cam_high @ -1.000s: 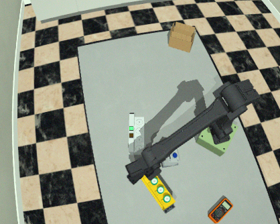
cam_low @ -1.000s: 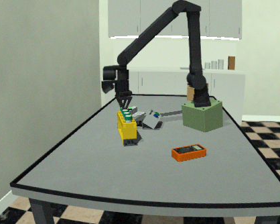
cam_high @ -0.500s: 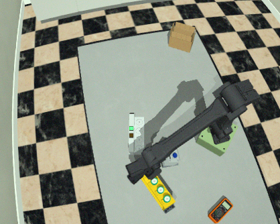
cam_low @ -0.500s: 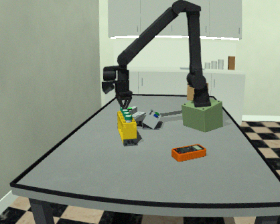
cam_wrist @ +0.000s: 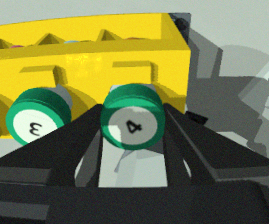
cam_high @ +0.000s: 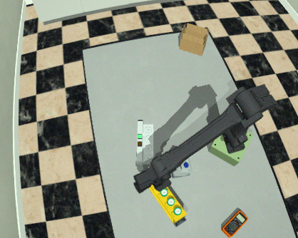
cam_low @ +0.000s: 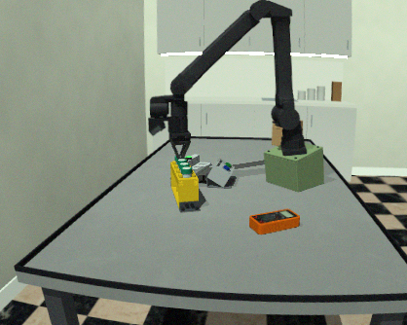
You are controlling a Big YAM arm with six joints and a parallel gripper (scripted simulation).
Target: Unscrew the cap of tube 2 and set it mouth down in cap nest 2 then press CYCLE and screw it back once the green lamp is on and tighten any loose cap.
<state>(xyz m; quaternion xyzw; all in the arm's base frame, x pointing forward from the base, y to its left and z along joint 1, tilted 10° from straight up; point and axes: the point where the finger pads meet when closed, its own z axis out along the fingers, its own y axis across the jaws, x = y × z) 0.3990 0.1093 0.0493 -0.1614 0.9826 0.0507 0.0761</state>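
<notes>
My hand is 16 cm past the green READY key, 11 cm to the left of it and 5 cm above it. The rest, counted from my hand: grey key housing: 14 cm behind, 9 cm to the right, 6 cm below; cap: 4 cm behind, 10 cm to the left; blue cycle key: 16 cm behind, 7 cm to the right, 5 cm below.
</notes>
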